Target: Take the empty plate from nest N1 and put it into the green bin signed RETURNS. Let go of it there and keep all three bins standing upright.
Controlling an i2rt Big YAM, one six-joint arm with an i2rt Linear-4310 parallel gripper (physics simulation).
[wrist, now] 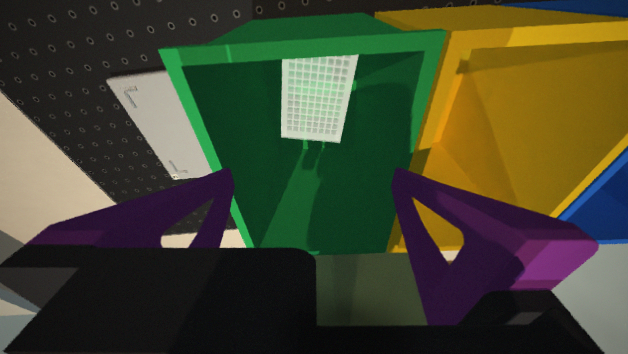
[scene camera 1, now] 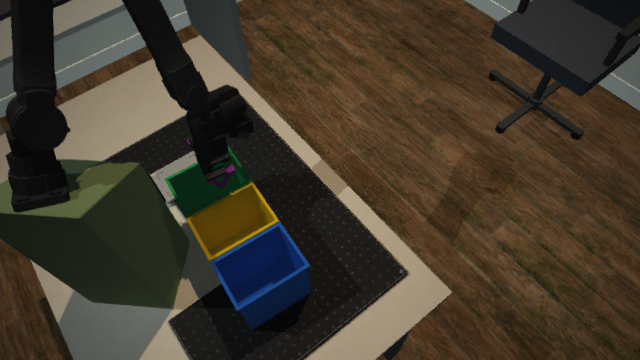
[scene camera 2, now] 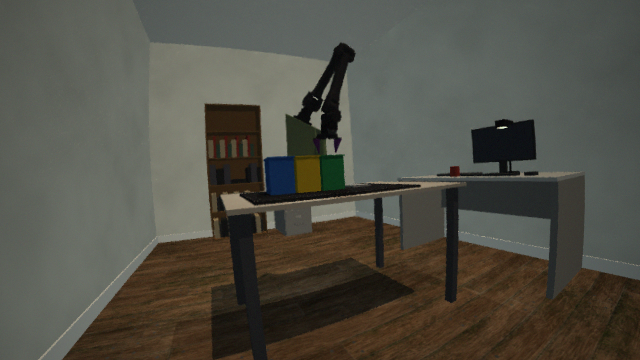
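Note:
The white gridded plate (wrist: 319, 97) lies inside the green bin (scene camera 1: 192, 192) (scene camera 2: 332, 173) (wrist: 300, 46), toward the top of that bin in the wrist view; whether it lies flat there I cannot tell. It does not show in either scene view. My gripper (scene camera 2: 327, 150) (wrist: 312, 177) is open and empty, with its purple fingers apart above the green bin. The yellow bin (scene camera 1: 232, 225) (scene camera 2: 307, 174) (wrist: 530, 100) and the blue bin (scene camera 1: 277, 292) (scene camera 2: 280, 176) (wrist: 607, 200) stand upright in a row with the green one. No RETURNS sign is readable.
A pale nest plate (scene camera 1: 162, 175) (wrist: 155, 120) with corner brackets lies beside the green bin; its label is unreadable. The bins stand on a black perforated mat (scene camera 1: 370, 260) (wrist: 75, 100). A large olive block (scene camera 1: 135, 240) (scene camera 2: 300, 137) stands beside them, under the arm's base.

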